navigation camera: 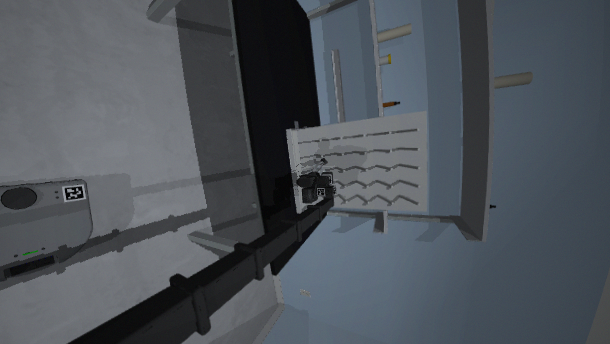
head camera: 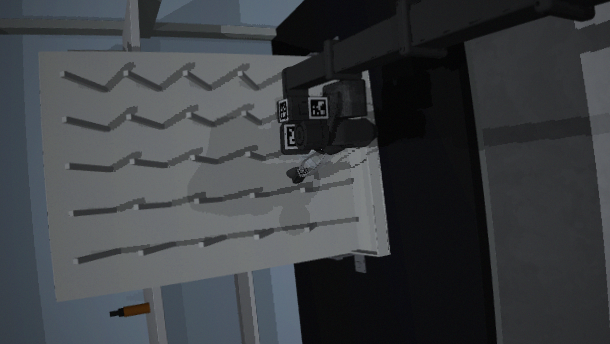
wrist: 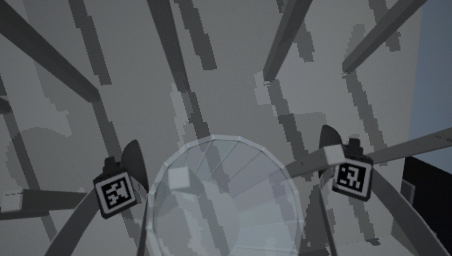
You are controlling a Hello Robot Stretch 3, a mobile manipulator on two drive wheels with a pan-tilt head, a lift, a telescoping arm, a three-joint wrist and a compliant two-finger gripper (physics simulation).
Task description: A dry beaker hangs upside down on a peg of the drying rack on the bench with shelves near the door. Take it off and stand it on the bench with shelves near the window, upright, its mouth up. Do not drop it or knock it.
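Frame: origin at the robot's base, x ahead, y left, z up, level; millimetres.
Seen in the pictures: gripper, fingertip midpoint: (wrist: 231, 151); robot's base, origin of the base link: (navigation camera: 20, 197).
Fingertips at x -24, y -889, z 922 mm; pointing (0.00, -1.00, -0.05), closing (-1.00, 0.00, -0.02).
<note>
Pixels of each thing's middle, then the offset from my fingertips to it. "pt": a spot on its surface instead. Level surfaces: height alone.
- clear beaker, body centre: (wrist: 211, 217) (head camera: 311, 145) (navigation camera: 317, 173) dz -21, dx +16, dy +50 mm
- black bench top, its level: dz -160 mm
- orange item, surface spot: (head camera: 136, 309) (navigation camera: 388, 104) pt dz +328, dx +370, dy -219 mm
- long grey shelf, its level: dz +735 mm
The clear beaker (wrist: 225, 200) (head camera: 313, 160) is at a peg of the pale drying rack (head camera: 90, 147) (navigation camera: 422, 165) (wrist: 230, 65), low on its board. In the wrist view its round outline lies between the two fingers, and a white peg tip shows through the glass. My gripper (wrist: 231, 151) is open, with a small gap on each side of the beaker. In the head view one fingertip shows beside the glass, and the wrist hides the other finger. In the navigation view the gripper is small, in front of the rack's lower pegs. The bench near the window cannot be identified.
Other pegs stick out close around the fingers. The black bench top (head camera: 400, 290) (navigation camera: 275, 75) lies below the rack. An orange item (head camera: 136, 309) (navigation camera: 390, 104) stands beside the rack on a shelf. A long grey shelf (navigation camera: 475, 125) runs above. The dark arm (navigation camera: 220, 280) reaches across the bench.
</note>
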